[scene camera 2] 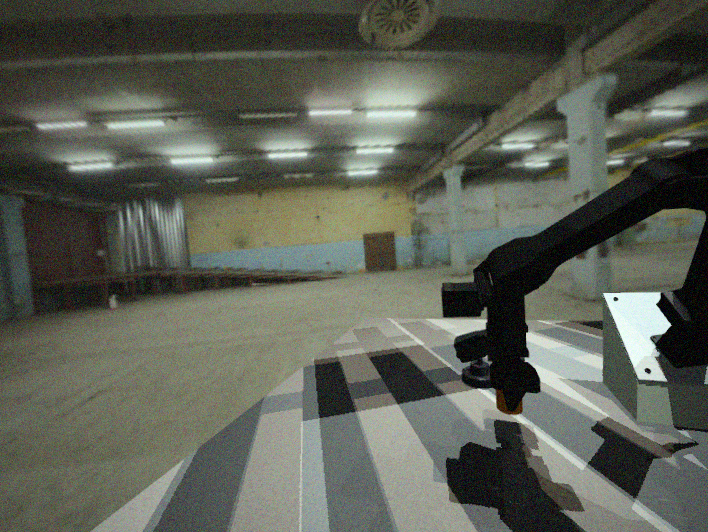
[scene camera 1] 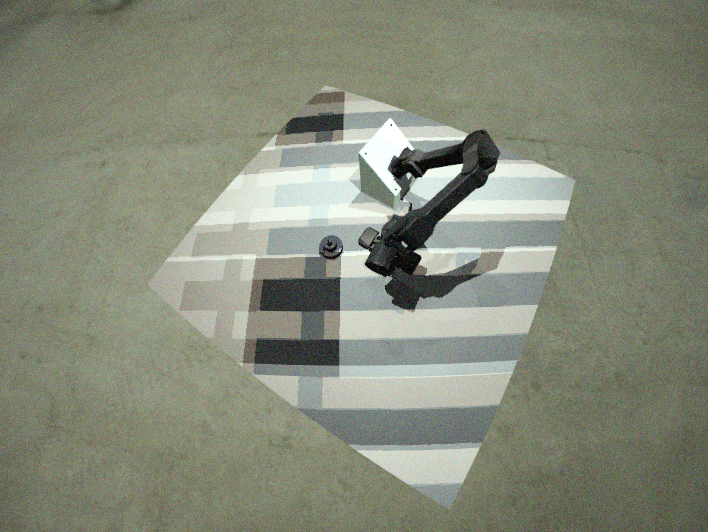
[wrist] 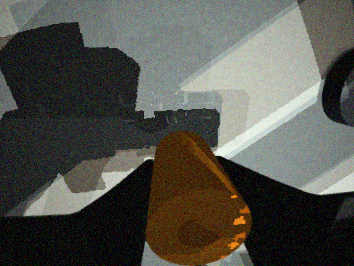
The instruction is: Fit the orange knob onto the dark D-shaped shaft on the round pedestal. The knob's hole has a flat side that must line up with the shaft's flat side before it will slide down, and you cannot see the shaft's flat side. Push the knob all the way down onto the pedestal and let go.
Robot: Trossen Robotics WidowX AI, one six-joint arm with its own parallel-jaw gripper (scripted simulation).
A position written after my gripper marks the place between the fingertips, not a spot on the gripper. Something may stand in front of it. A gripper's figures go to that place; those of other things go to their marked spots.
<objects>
My gripper (wrist: 183, 163) is 0.11 m from the lens. An orange knob (wrist: 193, 205) is 0.06 m from the lens.
</objects>
